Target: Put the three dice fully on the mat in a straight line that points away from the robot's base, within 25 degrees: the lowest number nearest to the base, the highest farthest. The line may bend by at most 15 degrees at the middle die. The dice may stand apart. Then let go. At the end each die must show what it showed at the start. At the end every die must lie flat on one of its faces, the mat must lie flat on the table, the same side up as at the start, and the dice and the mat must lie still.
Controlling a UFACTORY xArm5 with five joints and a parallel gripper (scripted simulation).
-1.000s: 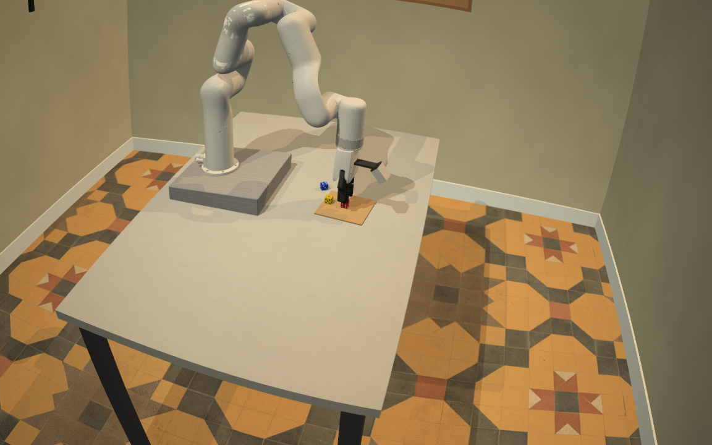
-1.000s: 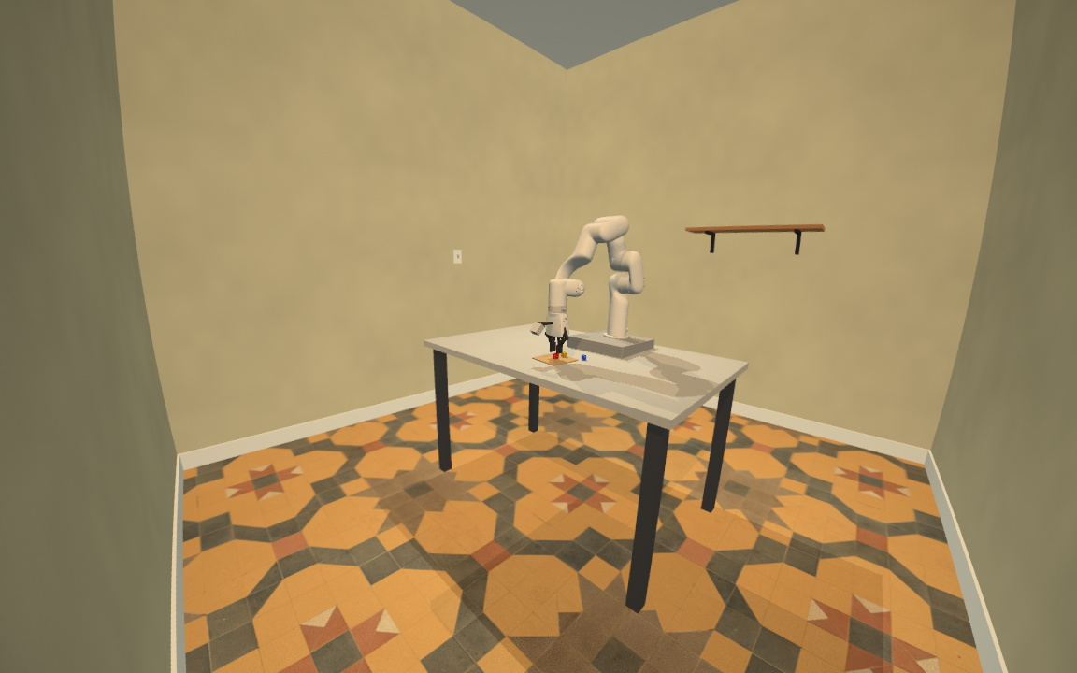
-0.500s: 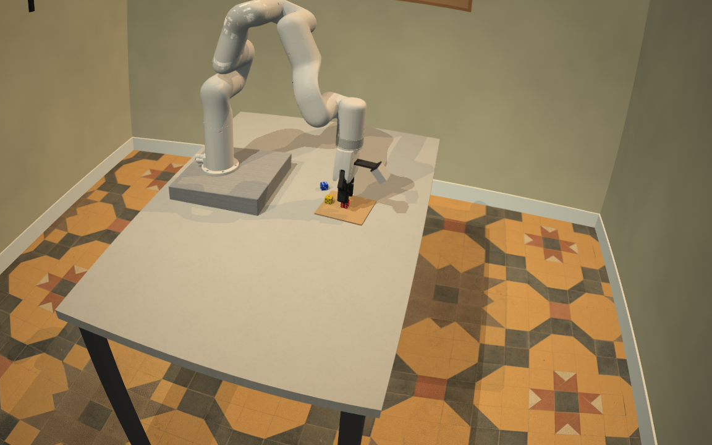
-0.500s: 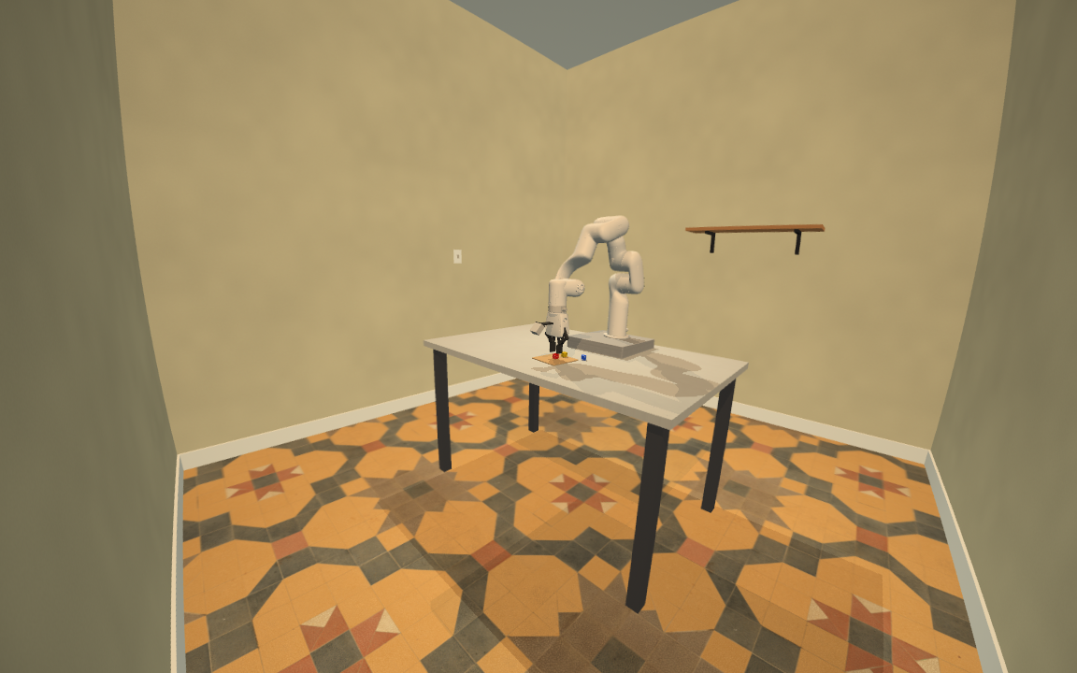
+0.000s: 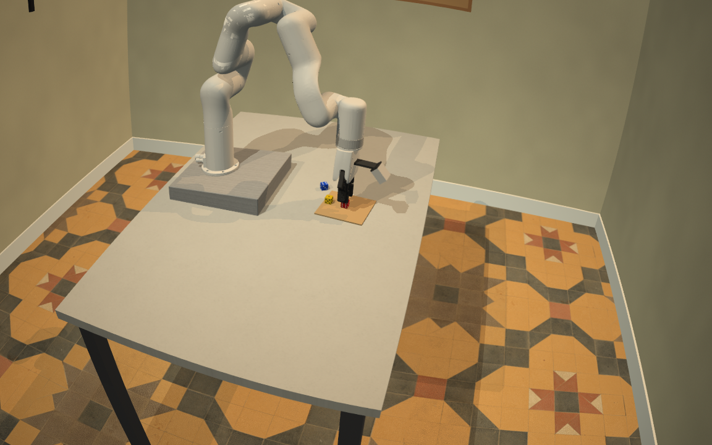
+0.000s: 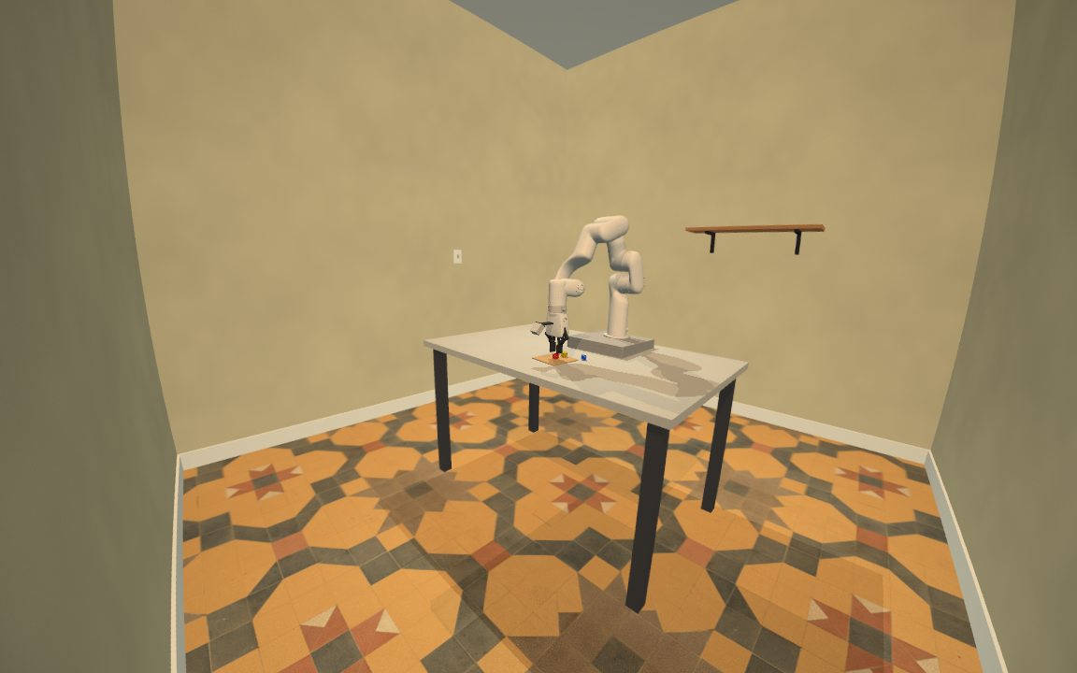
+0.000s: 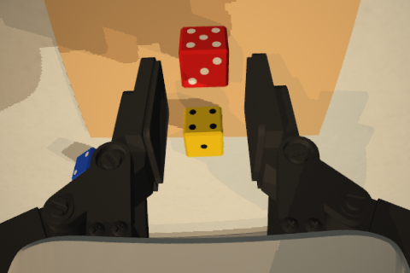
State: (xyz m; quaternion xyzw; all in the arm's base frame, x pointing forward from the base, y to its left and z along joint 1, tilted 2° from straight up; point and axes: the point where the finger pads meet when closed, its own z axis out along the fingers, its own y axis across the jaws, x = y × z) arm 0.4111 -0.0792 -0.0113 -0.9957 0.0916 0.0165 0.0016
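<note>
Now: the red die 4 cm below my hand. The rest, counted from my hand: blue die 9 cm to the left, 7 cm behind, 4 cm below; then yellow die 5 cm behind, 4 cm below, 1 cm to the left; then mat 5 cm below.
</note>
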